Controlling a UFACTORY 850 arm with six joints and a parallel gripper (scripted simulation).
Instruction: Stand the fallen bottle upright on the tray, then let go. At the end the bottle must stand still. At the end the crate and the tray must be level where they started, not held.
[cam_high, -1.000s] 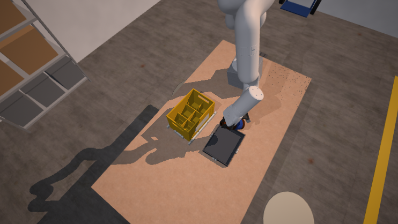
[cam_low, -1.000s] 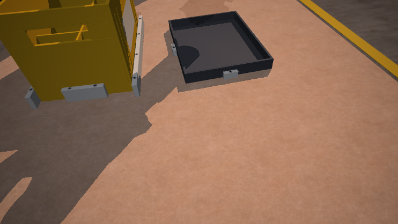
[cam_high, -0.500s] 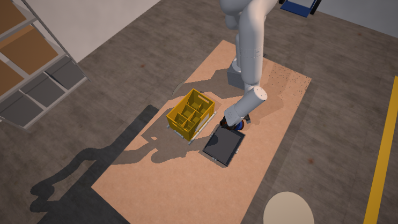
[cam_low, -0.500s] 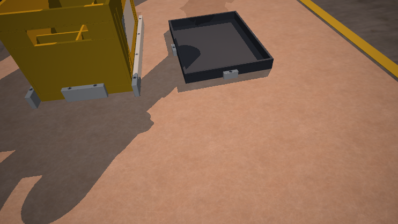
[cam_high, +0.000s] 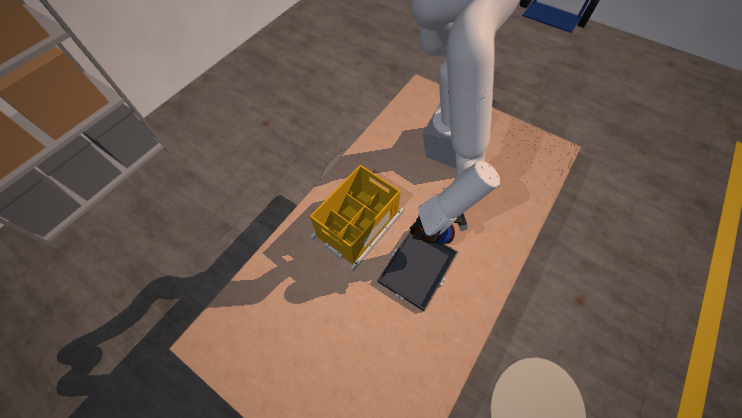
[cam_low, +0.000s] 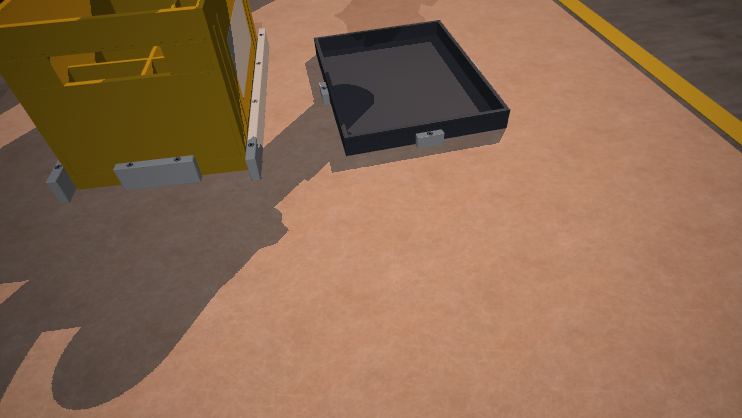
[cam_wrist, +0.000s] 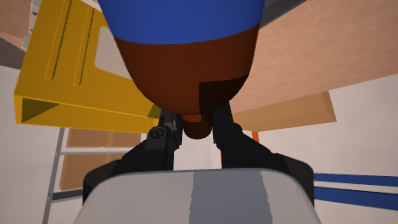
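My gripper is now 4 cm past the brown bottle, 3 cm to the right of it and 3 cm above it. Round my hand: dark tray (19 cm below, 5 cm to the left, 3 cm ahead); yellow crate (24 cm to the right, 12 cm below, 3 cm ahead).
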